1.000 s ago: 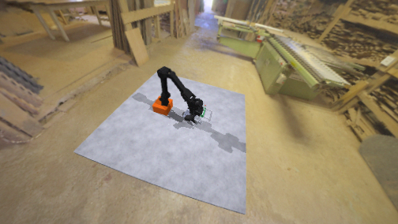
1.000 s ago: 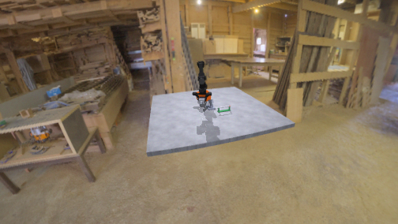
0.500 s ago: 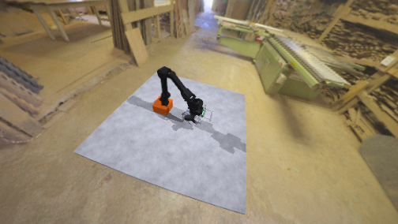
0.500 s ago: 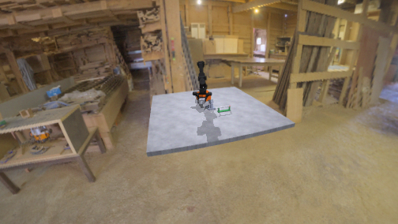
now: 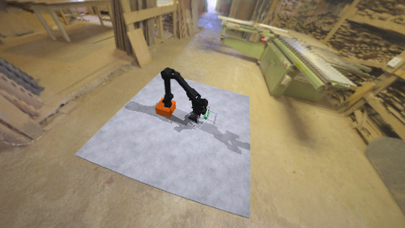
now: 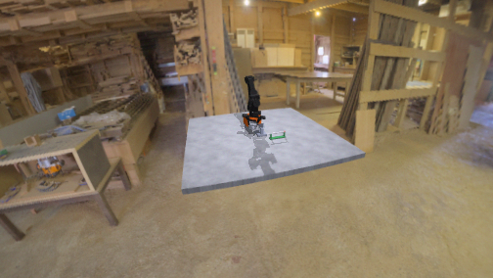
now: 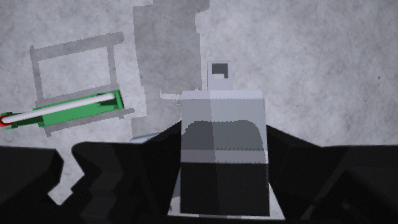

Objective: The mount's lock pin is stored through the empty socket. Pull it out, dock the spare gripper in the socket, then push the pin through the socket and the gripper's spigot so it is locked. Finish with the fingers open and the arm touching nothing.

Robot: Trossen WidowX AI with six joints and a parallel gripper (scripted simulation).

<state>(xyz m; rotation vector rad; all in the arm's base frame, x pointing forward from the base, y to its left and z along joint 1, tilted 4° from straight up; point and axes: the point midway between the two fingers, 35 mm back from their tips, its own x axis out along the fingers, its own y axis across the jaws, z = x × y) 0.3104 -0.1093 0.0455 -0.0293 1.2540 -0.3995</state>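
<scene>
Right now my gripper tip is 100 mm to the right of the grey mount, 50 mm past it and 50 mm above it. The rest, counted from my gripper tip: green strip 200 mm to the left, 80 mm below, 70 mm ahead; spare gripper 10 mm above.
</scene>
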